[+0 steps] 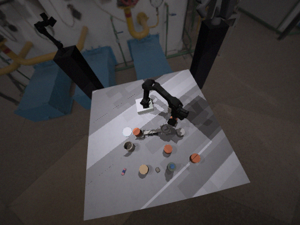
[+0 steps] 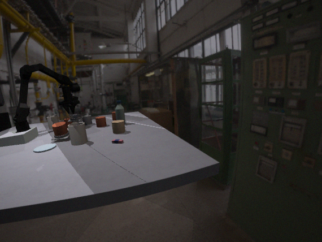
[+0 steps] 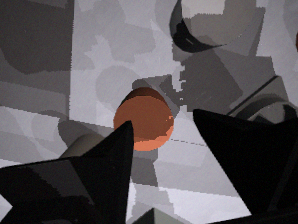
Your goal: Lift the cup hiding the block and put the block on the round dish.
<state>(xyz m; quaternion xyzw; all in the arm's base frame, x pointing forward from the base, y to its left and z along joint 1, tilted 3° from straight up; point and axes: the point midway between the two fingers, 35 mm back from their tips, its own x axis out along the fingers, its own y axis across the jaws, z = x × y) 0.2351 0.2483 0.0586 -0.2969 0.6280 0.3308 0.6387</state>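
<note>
My gripper tip is now 10 cm to the left of the grey block, 6 cm short of it and 1 cm above it. From my gripper tip the other things lie so: orange cup 6 cm below, 3 cm behind, 1 cm to the left; small balance 23 cm to the right, 6 cm below, 6 cm ahead; grey cup 9 cm ahead, 6 cm below, 3 cm to the left.
</note>
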